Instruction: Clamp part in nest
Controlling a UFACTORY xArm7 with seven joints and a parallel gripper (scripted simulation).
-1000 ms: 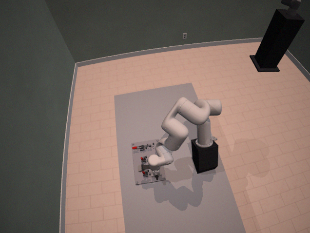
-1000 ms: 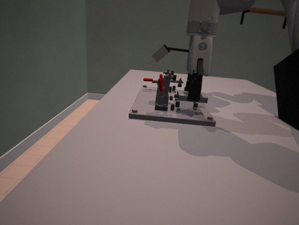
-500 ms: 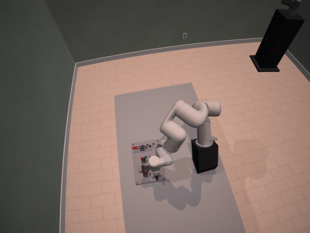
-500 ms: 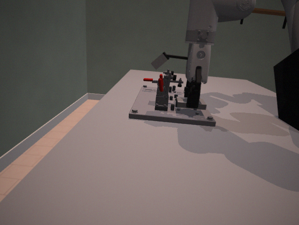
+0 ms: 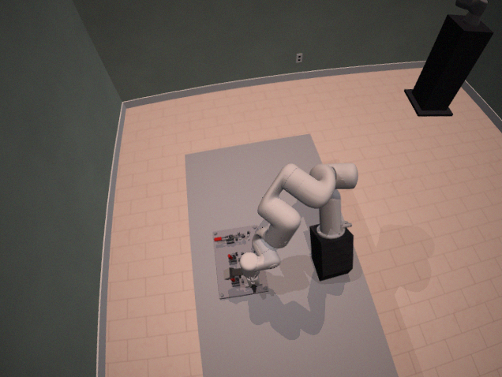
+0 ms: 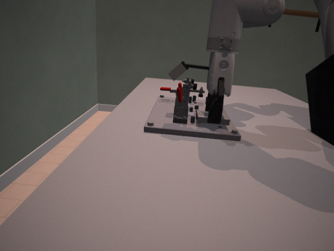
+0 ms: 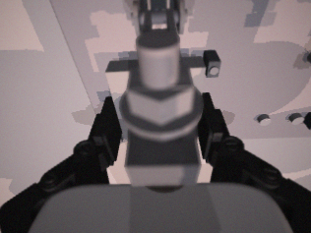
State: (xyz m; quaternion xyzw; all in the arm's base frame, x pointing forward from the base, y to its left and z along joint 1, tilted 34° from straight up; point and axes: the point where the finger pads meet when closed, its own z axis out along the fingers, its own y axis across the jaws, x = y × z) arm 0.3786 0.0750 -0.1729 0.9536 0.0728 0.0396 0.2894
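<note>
Right now the grey part is 1 cm below my hand. The rest, counted from my hand: fixture plate 6 cm ahead, 11 cm to the right, 4 cm below.
</note>
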